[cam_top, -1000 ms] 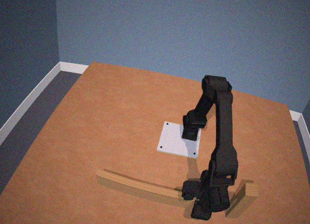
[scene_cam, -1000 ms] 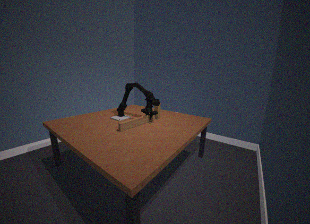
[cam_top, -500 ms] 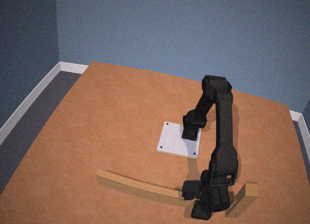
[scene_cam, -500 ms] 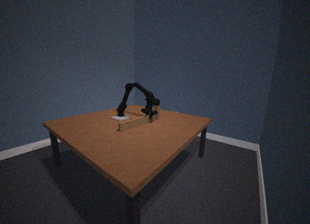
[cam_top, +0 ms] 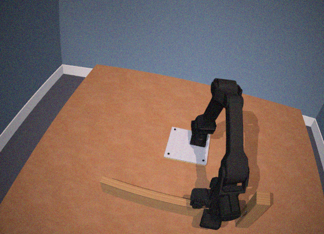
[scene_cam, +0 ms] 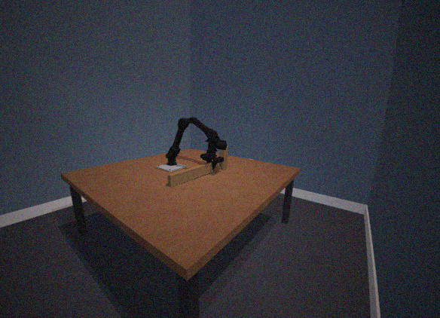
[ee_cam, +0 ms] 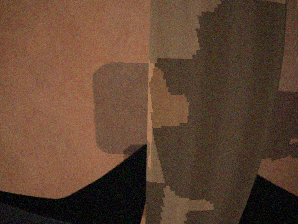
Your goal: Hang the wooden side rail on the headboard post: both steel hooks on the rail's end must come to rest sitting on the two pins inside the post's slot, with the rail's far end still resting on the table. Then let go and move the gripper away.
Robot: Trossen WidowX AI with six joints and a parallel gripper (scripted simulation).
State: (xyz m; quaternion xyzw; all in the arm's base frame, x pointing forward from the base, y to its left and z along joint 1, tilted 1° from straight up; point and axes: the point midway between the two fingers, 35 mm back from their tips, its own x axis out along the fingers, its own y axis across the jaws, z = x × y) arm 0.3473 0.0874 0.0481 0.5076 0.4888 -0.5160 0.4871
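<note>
The wooden headboard post lies 14 cm to the left of my gripper tip and 6 cm above it.
</note>
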